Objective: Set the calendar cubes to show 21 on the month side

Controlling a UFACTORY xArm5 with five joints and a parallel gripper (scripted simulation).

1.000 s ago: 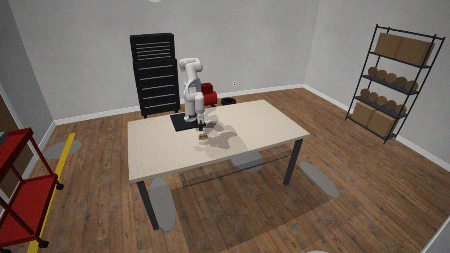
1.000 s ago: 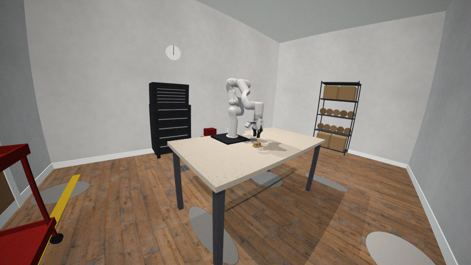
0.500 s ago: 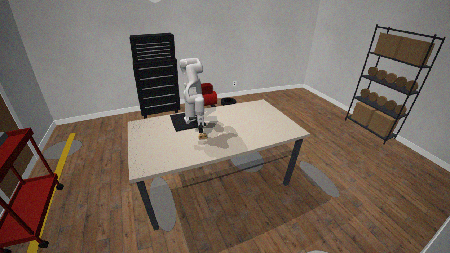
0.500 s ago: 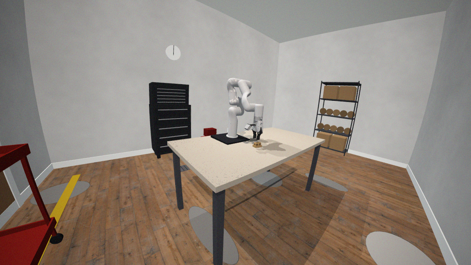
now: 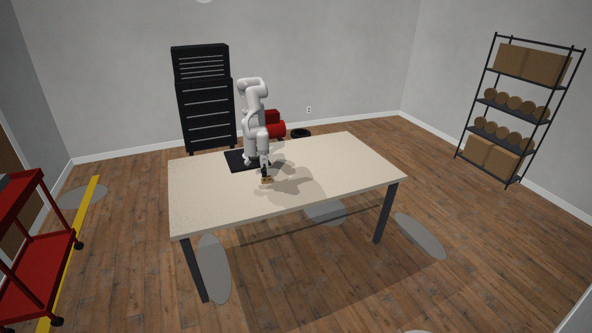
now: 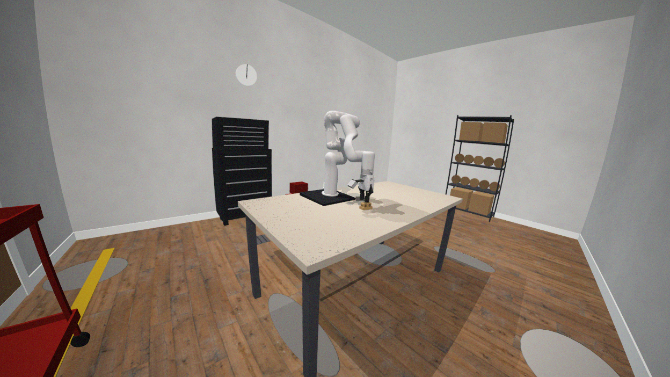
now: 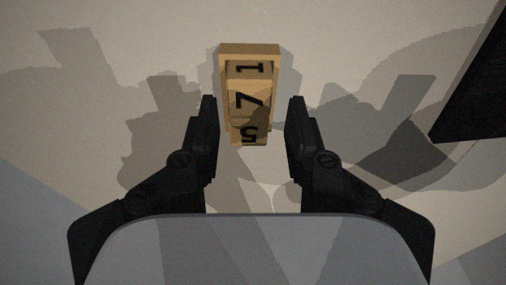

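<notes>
My gripper is now 50 mm above the wooden digit cube. Round my hand: wooden tray 20 mm to the left, 60 mm below.
</notes>
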